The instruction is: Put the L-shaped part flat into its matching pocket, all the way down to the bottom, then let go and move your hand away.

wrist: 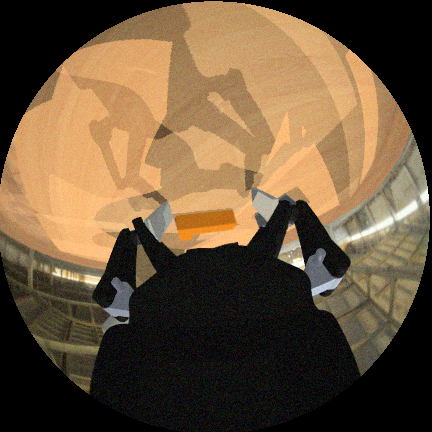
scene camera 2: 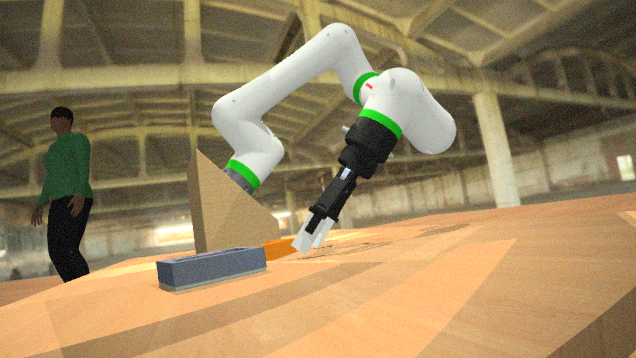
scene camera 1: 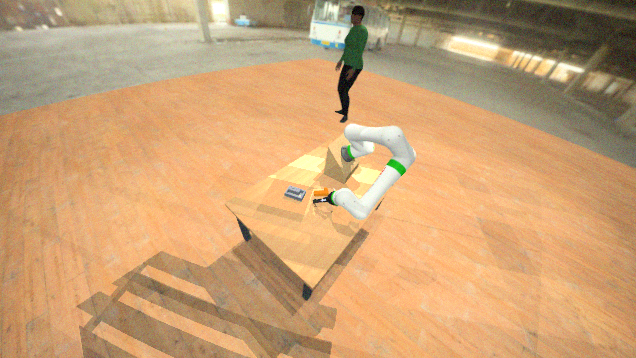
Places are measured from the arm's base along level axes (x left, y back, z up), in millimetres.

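Pixels of known places: gripper, fingertip midpoint: (wrist: 210, 202) (scene camera 2: 305, 247); arm's base, link origin: (scene camera 2: 227, 193) (scene camera 1: 346, 153).
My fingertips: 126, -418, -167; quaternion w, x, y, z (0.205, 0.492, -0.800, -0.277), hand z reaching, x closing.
For each thing: its top centre in the pictures, then the offset to it from my fingertips, as dx, dy, dz. Level surfaces: height alone.
- orange L-shaped part, top centre: (wrist: 206, 232) (scene camera 2: 270, 242) (scene camera 1: 321, 190) -60, +50, +17
- grey-blue block with the pocket, top centre: (scene camera 2: 209, 253) (wrist: 286, 221) (scene camera 1: 295, 191) -177, -111, +24
- wooden table, surface height: dz -13
The orange L-shaped part (scene camera 1: 320, 192) (scene camera 2: 278, 249) (wrist: 205, 223) lies on the table, just beside the grey-blue block with the pocket (scene camera 1: 295, 193) (scene camera 2: 212, 268), and outside it. My gripper (scene camera 1: 315, 202) (scene camera 2: 310, 246) (wrist: 210, 202) is open and empty, tilted, with its fingertips low over the table next to the orange part. In the wrist view the part shows in the gap between the two spread fingertips, its short leg at the lower left. In that view the right finger covers most of the block's area. The pocket's inside is too small to make out.
A wooden wedge-shaped stand (scene camera 1: 339, 166) (scene camera 2: 230, 215) rises behind the orange part at the arm's base. The wooden table (scene camera 1: 300, 240) has its near edge well in front of the gripper. A person in green (scene camera 1: 354, 47) (scene camera 2: 67, 160) stands beyond the table.
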